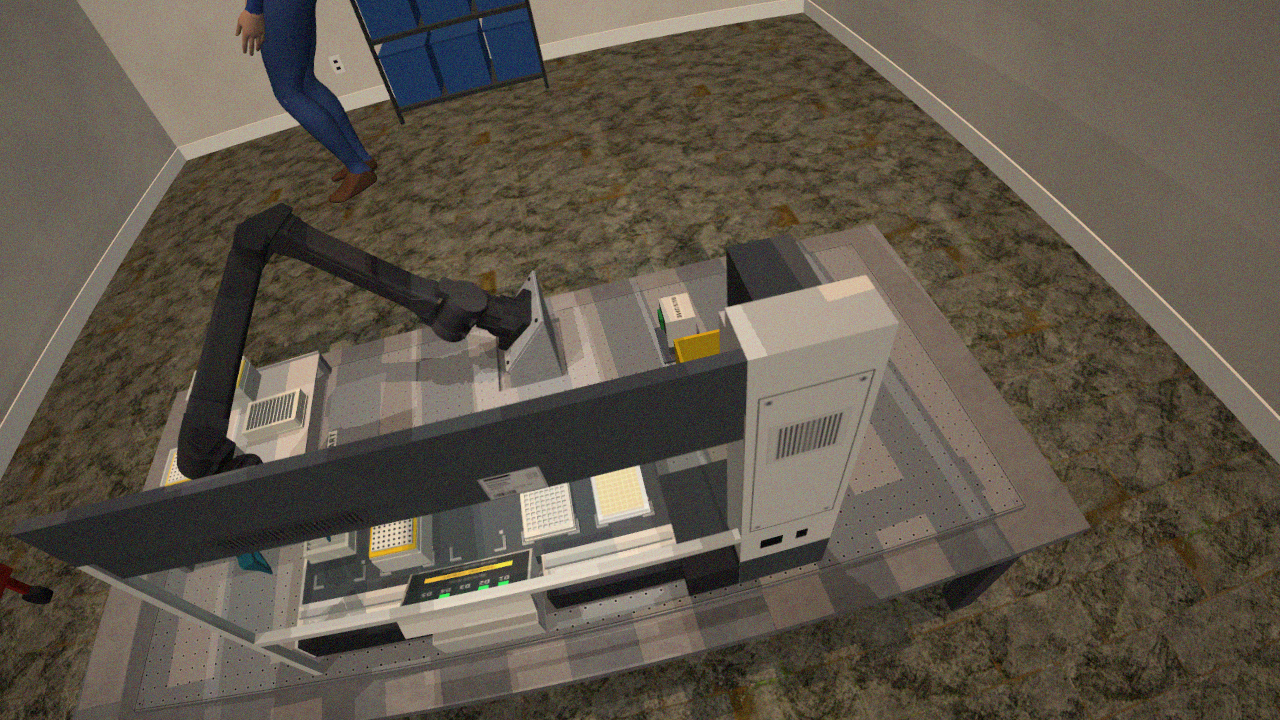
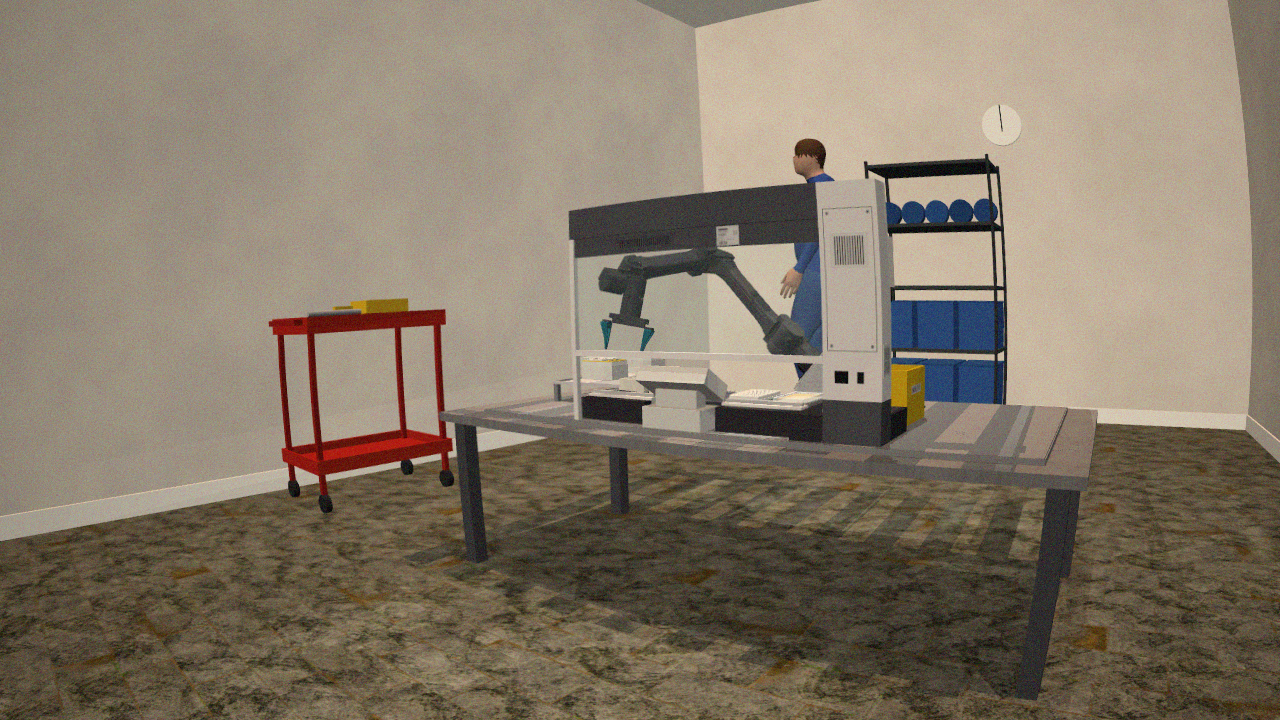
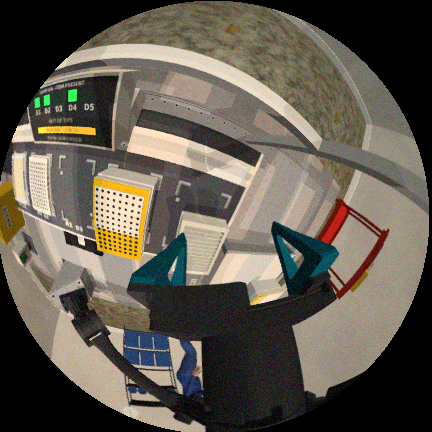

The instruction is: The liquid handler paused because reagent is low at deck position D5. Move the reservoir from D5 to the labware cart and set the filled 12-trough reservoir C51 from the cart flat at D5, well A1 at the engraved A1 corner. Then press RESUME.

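My gripper is open and empty, above the left end of the deck. A white trough reservoir lies over the back part of D5, shifted toward the deck's rear edge; corner brackets show beyond its front. Its label and fill are not readable. Another slatted white reservoir stands on the white labware cart. The status panel has green lights at D1, D2 and D4; D5 is dark. The small box with a green button stands at the back right.
A yellow-framed tip rack stands beside D5. A yellow and white box is on the cart near the right finger. The handler's dark top beam spans above the deck's front. A person stands behind the table.
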